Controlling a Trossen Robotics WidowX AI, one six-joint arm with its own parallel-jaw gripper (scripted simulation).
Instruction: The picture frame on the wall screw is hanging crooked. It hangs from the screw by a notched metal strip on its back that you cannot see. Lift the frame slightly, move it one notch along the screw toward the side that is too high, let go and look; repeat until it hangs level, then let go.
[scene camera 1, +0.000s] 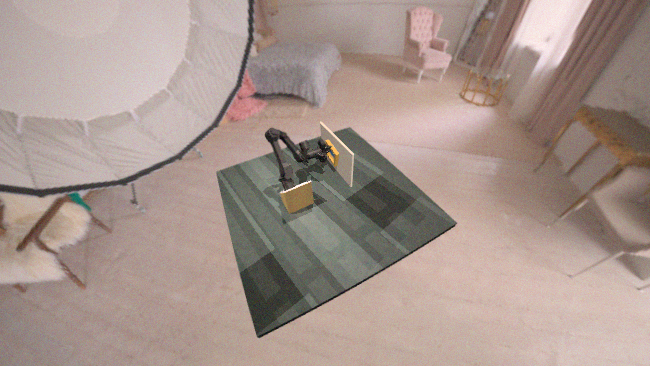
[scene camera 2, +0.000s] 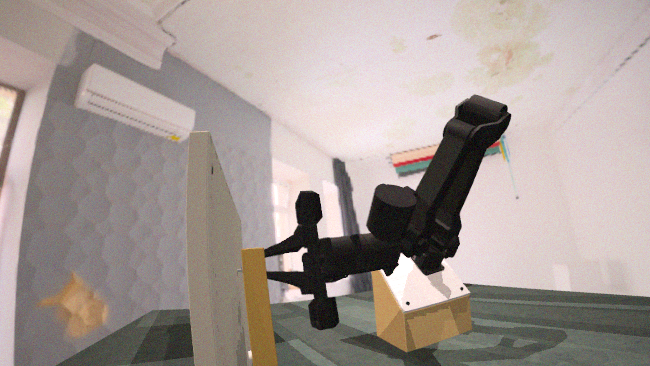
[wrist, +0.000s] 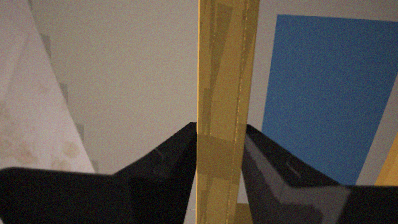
Labels:
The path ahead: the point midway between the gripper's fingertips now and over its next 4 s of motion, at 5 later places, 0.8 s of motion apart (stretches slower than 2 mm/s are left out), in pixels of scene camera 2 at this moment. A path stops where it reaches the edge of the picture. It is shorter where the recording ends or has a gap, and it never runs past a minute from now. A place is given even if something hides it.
My gripper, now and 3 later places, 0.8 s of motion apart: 252, 265; 278, 268; 360, 245; 377, 233

